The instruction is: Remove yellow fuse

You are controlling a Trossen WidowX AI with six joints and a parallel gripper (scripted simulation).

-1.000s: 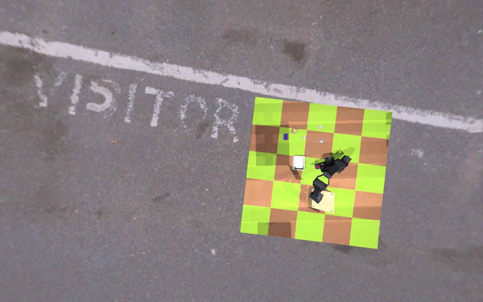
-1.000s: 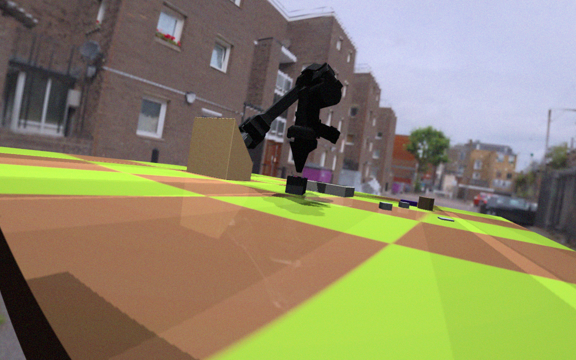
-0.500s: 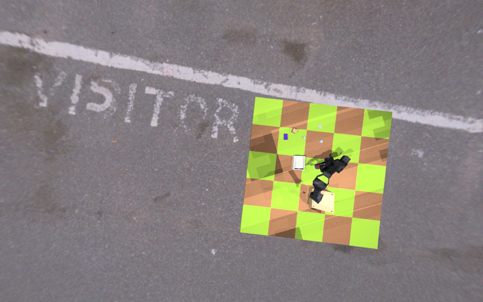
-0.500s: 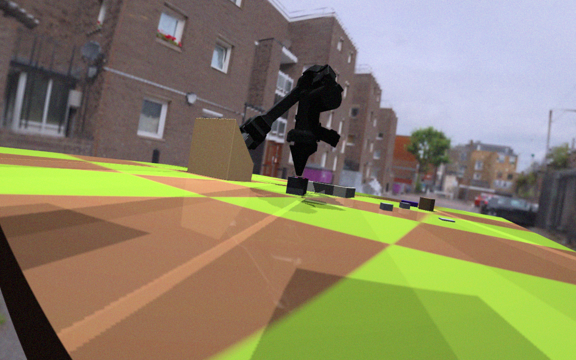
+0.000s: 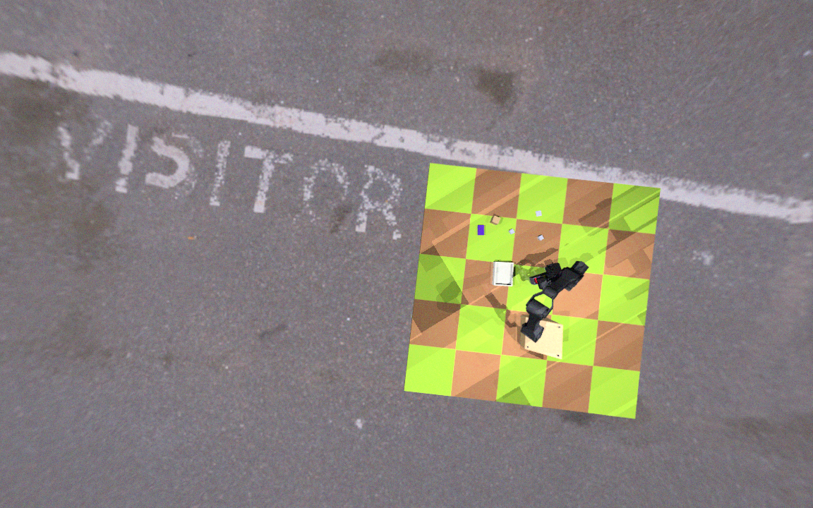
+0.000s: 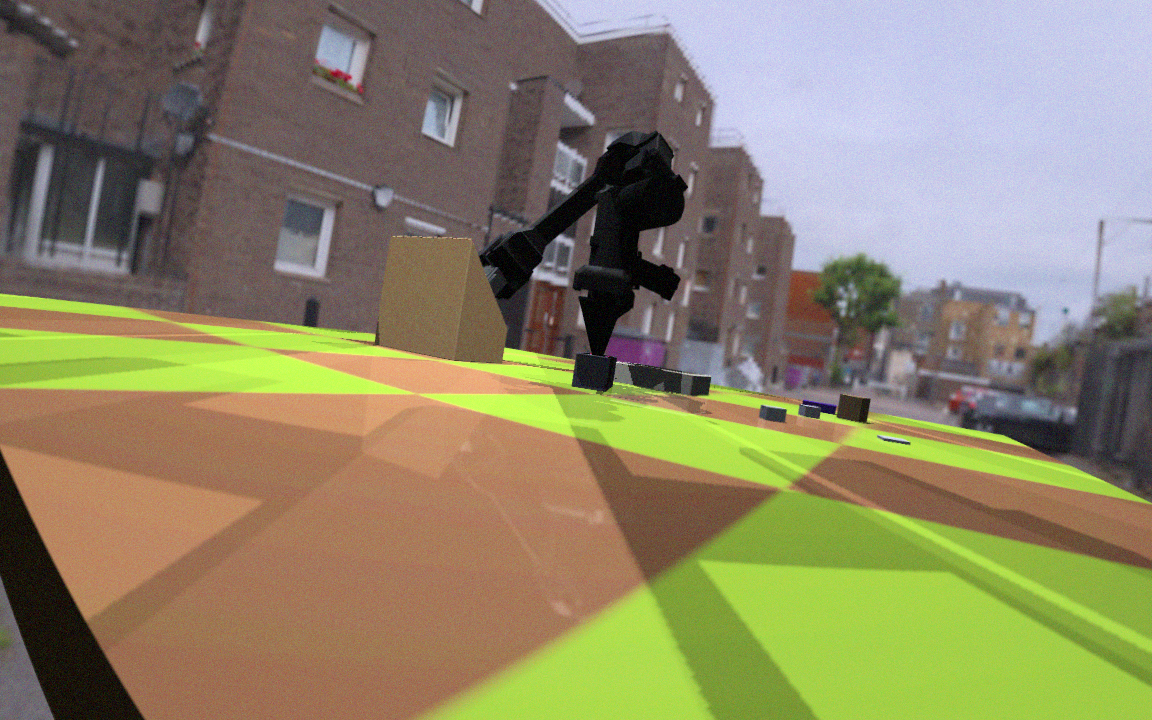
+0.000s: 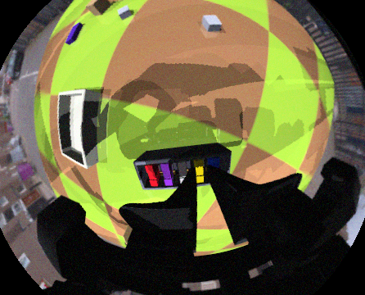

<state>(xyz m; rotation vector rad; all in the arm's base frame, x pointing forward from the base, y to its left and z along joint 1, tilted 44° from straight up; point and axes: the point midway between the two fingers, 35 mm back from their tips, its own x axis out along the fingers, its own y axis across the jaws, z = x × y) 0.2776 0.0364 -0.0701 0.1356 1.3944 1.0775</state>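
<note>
Right now the yellow fuse is 10 mm below my gripper tip. Also, from my gripper tip: tray 40 mm behind, 230 mm to the left, 30 mm below.
</note>
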